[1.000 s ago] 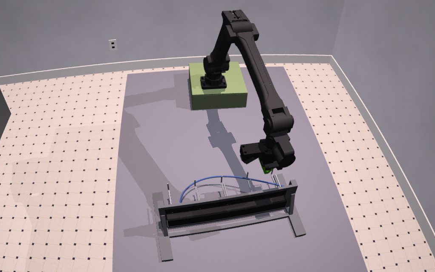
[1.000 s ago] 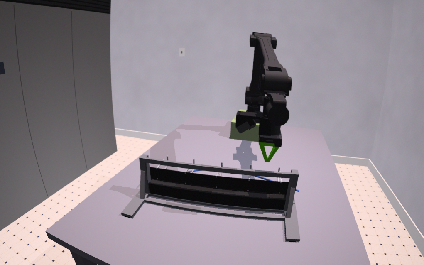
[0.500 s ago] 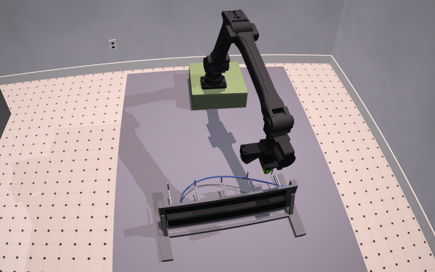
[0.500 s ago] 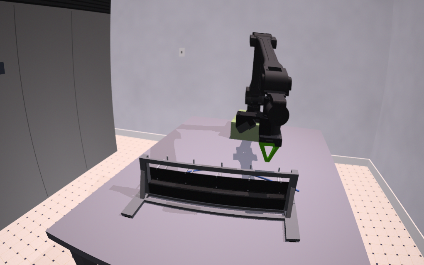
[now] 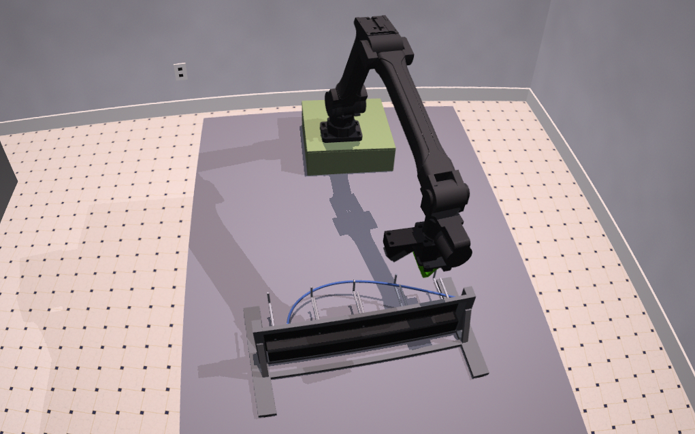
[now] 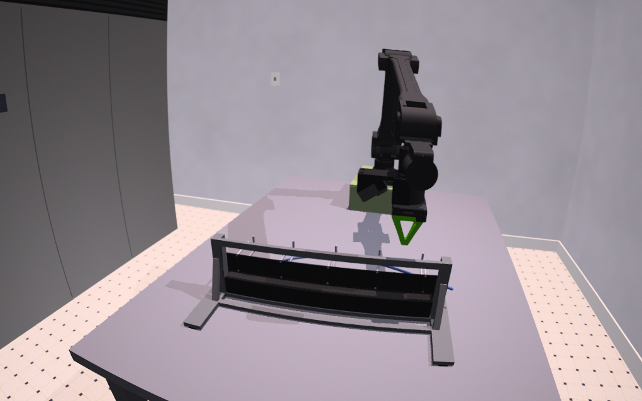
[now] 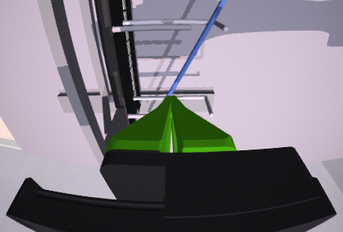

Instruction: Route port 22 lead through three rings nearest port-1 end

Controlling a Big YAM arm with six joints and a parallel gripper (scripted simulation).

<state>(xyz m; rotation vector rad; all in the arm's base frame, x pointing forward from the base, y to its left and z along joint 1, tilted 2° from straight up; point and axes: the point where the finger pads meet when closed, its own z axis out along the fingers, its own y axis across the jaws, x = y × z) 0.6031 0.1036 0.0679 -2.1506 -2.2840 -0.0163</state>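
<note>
Right now the rack is 8 cm ahead of my hand, 15 cm to the right of it and 8 cm below it.
</note>
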